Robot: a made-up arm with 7 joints.
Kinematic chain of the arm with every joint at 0, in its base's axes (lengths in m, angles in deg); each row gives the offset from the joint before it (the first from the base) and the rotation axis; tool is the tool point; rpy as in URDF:
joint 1: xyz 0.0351 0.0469 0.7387 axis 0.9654 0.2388 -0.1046
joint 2: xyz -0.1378 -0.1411 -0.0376 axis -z
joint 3: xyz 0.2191 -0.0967 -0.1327 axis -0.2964 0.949 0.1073
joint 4: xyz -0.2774 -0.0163 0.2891 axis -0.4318 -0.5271 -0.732
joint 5: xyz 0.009 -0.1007 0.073 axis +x
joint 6: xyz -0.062 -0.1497 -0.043 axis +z
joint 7: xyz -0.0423 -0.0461 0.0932 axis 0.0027 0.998 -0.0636
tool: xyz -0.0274 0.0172 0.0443 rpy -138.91 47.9 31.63
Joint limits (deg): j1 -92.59..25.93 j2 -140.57..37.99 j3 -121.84..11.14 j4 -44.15..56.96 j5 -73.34..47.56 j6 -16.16..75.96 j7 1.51..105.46
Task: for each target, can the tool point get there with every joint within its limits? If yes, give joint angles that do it. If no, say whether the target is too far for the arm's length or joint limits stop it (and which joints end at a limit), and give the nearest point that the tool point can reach.
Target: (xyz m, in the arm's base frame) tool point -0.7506 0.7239 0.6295
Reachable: no: joint limits stop it (at a limit: joint 1, joint 2, joint 4, joint 7) | nearest point -0.5446 0.3513 0.5298 | short by 0.437 m
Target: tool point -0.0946 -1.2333 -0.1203
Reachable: no: too far | nearest point -0.0497 -0.7388 0.2130 | short by 0.598 m
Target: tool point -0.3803 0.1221 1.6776
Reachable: no: joint limits stop it (at a limit: joint 1, joint 7) | nearest point -0.2767 0.0510 1.3935 | short by 0.311 m
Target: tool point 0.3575 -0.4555 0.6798
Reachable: yes | joints -79.18 -103.53 -111.81 -24.26 12.34 57.24 93.13
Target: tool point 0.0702 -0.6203 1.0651
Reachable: yes | joints -57.11 -67.89 -65.27 17.90 -23.59 14.15 64.15
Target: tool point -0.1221 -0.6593 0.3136
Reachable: yes | joints -22.10 -17.78 -91.86 7.35 4.45 57.71 39.76
